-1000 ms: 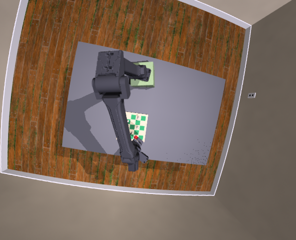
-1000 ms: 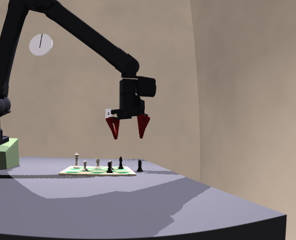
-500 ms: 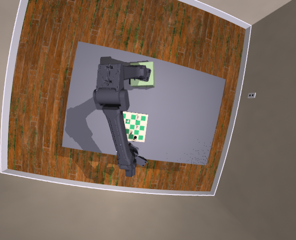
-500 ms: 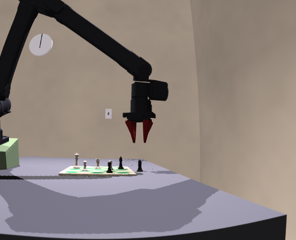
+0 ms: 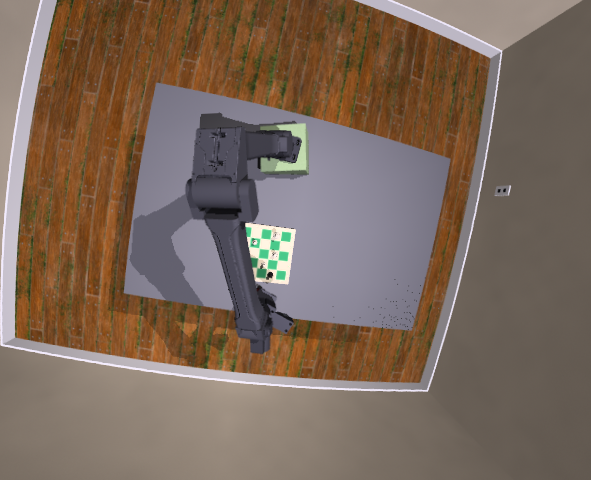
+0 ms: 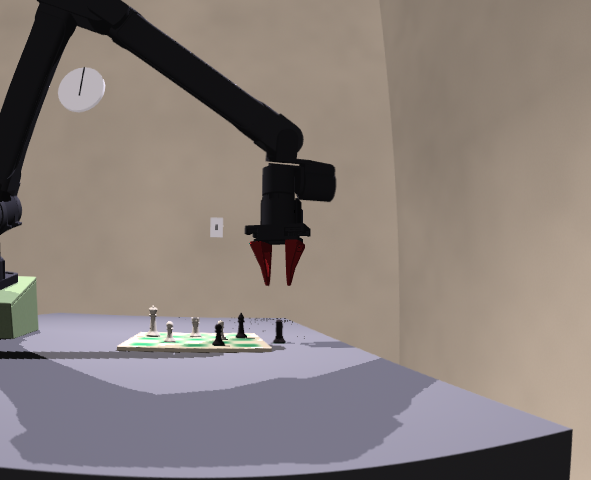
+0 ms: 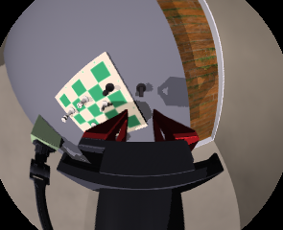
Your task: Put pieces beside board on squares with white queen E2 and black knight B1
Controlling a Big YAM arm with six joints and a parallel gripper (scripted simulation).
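Now: hand 14 cm past the green-and-cream chessboard, 2 cm to the left of it and 10 cm above it.
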